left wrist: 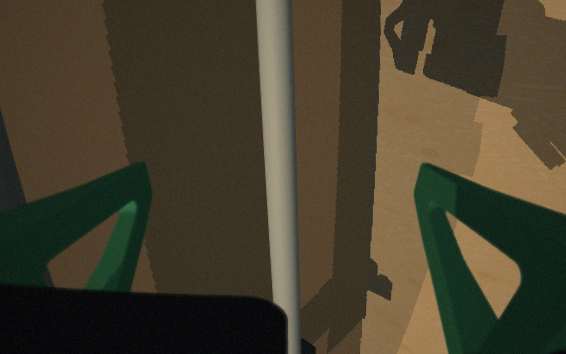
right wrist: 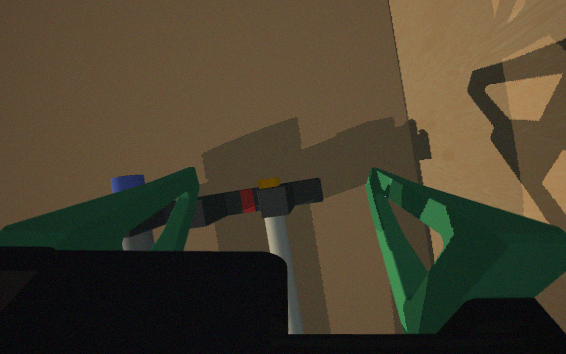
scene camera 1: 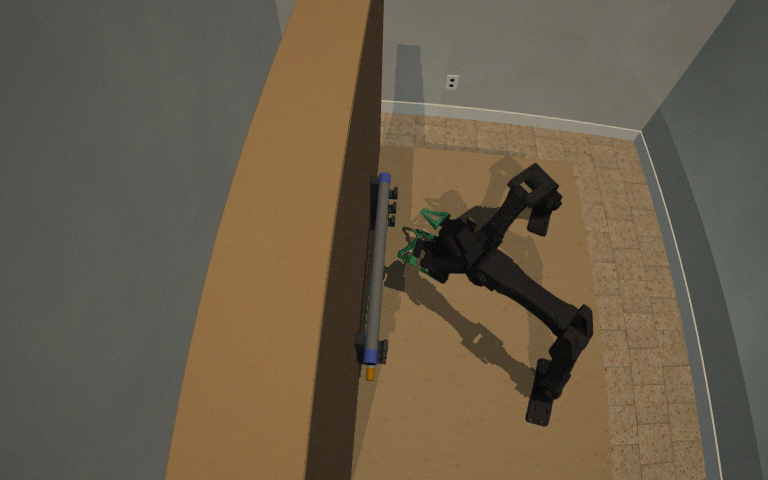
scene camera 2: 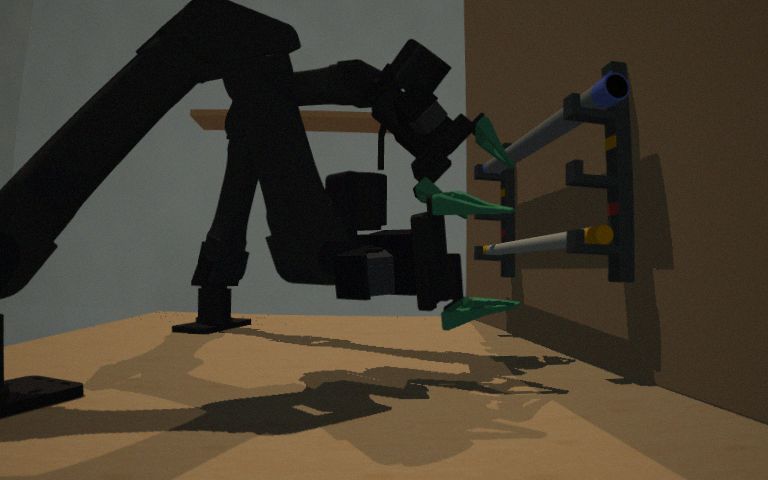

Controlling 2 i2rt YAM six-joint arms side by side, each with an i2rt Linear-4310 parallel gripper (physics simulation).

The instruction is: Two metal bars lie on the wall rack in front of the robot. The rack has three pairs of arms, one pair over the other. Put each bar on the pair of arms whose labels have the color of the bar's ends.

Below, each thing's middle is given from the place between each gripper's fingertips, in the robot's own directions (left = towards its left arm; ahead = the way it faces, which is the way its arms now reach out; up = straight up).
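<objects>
Taking the orange-ended bar (scene camera 2: 554,241) first, I see that my right gripper is 8 cm short of it, 3 cm below it and 25 cm to the right of it. The blue-ended bar (scene camera 1: 370,357) is 18 cm above my right hand, 23 cm to the left of it and 9 cm ahead of it.
With the orange-ended bar again, my left gripper is 7 cm above it, 7 cm to the right of it and 7 cm short of it. The blue-ended bar is 5 cm to the left of my left hand, 9 cm above it and 8 cm ahead of it.
</objects>
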